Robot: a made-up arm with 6 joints.
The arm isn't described. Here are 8 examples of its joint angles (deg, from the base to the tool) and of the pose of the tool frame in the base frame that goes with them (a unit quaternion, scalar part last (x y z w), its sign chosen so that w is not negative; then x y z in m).
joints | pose
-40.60 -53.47 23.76 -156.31 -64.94 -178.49 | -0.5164 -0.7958 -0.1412 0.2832 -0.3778 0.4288 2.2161
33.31 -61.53 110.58 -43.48 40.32 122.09 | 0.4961 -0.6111 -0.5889 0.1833 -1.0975 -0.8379 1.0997
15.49 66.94 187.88 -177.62 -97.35 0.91 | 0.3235 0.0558 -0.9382 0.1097 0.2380 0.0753 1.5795
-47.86 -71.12 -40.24 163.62 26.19 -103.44 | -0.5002 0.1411 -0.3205 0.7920 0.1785 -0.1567 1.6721
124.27 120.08 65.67 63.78 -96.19 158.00 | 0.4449 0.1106 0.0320 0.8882 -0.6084 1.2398 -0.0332
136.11 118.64 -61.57 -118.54 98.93 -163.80 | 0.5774 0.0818 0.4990 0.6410 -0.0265 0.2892 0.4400
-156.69 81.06 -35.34 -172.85 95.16 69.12 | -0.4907 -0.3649 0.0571 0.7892 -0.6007 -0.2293 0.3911
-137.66 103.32 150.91 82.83 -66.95 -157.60 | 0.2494 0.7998 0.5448 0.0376 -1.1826 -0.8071 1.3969
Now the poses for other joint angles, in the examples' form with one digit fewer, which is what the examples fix.
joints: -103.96 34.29 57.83 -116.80 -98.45 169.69
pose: -0.794 -0.142 -0.117 0.579 -0.099 -1.199 2.046
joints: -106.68 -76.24 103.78 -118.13 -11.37 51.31
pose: -0.725 -0.417 0.320 0.445 0.458 1.395 0.871
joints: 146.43 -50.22 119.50 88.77 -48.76 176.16
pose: -0.711 -0.145 0.046 0.686 1.137 -0.557 1.366
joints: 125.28 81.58 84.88 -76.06 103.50 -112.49
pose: -0.941 -0.200 -0.061 0.265 -0.785 1.468 1.256
